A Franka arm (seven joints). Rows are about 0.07 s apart.
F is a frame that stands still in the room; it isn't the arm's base.
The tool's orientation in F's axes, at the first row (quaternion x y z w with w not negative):
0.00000 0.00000 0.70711 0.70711
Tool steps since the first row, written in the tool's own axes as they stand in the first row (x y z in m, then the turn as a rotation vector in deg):
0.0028 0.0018 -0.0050 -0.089 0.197 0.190
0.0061 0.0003 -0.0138 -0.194 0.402 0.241
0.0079 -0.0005 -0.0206 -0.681 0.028 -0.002
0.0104 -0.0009 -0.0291 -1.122 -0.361 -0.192
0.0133 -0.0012 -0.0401 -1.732 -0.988 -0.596
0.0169 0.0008 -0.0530 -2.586 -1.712 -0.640
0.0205 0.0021 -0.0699 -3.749 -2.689 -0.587
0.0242 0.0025 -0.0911 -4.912 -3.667 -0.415
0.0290 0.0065 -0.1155 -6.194 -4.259 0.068
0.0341 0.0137 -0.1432 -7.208 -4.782 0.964
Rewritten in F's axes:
-0.0018 0.0028 -0.0050 -0.197 -0.089 0.190
-0.0003 0.0061 -0.0138 -0.402 -0.194 0.241
0.0005 0.0079 -0.0206 -0.028 -0.681 -0.002
0.0009 0.0104 -0.0291 0.361 -1.122 -0.192
0.0012 0.0133 -0.0401 0.988 -1.732 -0.596
-0.0008 0.0169 -0.0530 1.712 -2.586 -0.640
-0.0021 0.0205 -0.0699 2.689 -3.749 -0.587
-0.0025 0.0242 -0.0911 3.667 -4.912 -0.415
-0.0065 0.0290 -0.1155 4.259 -6.194 0.068
-0.0137 0.0341 -0.1432 4.782 -7.208 0.964

